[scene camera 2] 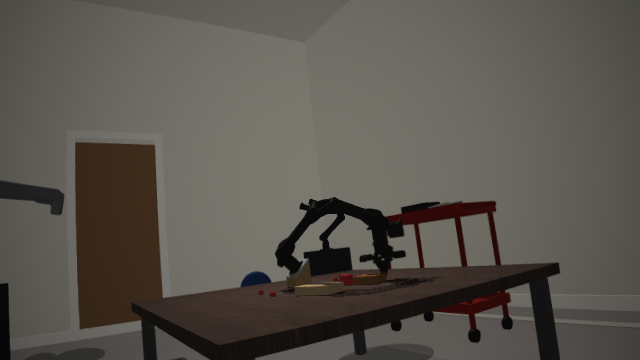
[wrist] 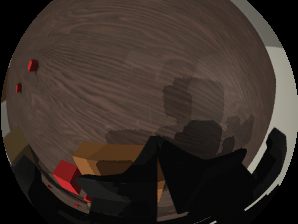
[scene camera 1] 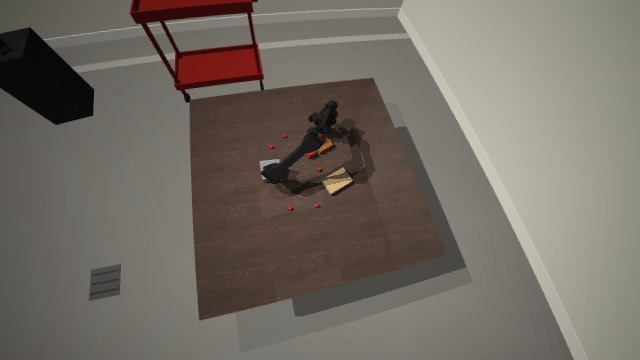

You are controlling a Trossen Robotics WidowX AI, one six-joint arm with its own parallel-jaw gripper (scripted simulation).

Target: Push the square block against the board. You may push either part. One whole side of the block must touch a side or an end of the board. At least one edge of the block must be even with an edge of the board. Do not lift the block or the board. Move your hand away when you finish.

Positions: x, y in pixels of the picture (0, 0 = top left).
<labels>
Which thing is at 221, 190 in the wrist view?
My gripper.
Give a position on an orange-brown square block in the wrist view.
96, 159
</labels>
